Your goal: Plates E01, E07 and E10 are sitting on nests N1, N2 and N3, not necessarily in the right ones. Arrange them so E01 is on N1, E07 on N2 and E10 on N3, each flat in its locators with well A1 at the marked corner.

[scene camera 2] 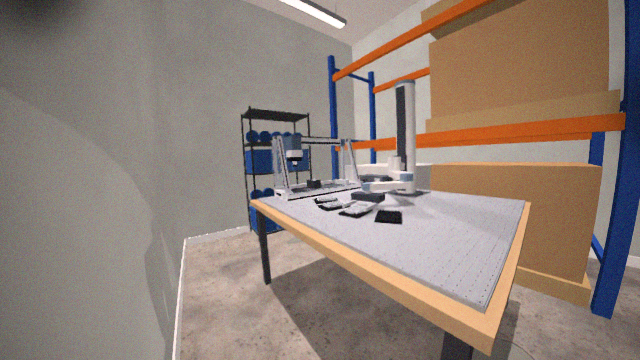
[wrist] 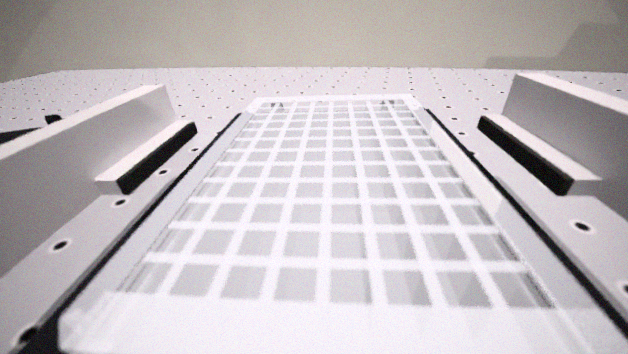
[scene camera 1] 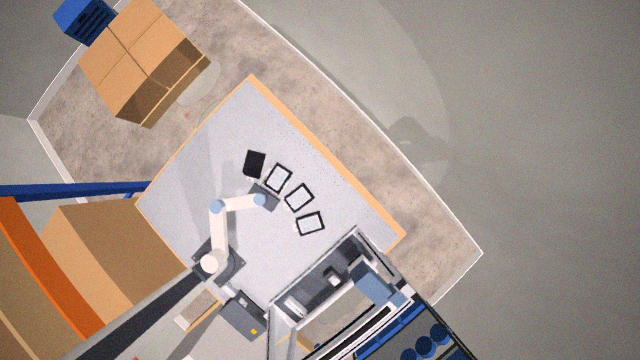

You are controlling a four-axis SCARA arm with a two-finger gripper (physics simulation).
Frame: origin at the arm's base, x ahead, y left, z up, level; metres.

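Seen in the pictures: gripper, fingertip midpoint: (scene camera 2: 353, 207) (wrist: 331, 104) (scene camera 1: 279, 175); arm's base at its link origin: (scene camera 2: 405, 194).
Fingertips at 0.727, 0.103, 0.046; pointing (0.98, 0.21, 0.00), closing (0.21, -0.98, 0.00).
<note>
Offsets run from my fingertips to a thing's top centre, as dx, dy, dz. "spot": to the spot under its first point. Level surfaces: height alone.
My gripper (wrist: 331, 104) (scene camera 1: 271, 189) is open, its black-padded fingers apart from both long sides of a clear gridded plate @(-0.024, -0.004, -0.007) (wrist: 330, 202) (scene camera 1: 278, 178) (scene camera 2: 358, 208). That plate lies on a black nest @(spot: -0.089, +0.041, -0.021) (wrist: 47, 330); whether it is fully flat in the locators cannot be told. A second plate @(-0.015, -0.182, -0.007) (scene camera 1: 298, 197) (scene camera 2: 331, 205) and a third plate @(-0.079, -0.343, -0.007) (scene camera 1: 310, 223) (scene camera 2: 325, 199) lie on the other nests. Plate labels, nest numbers and A1 corner marks are not legible.
A bare black nest @(-0.075, +0.168, -0.011) (scene camera 1: 254, 164) (scene camera 2: 388, 216) stands at the end of the row. A framed gantry machine (scene camera 2: 320, 189) and a dark grey box @(spot: -0.798, -0.479, +0.082) (scene camera 1: 244, 315) are near the arm base. The perforated table top @(dz -0.033) (scene camera 1: 215, 135) (scene camera 2: 430, 240) has a wooden edge.
</note>
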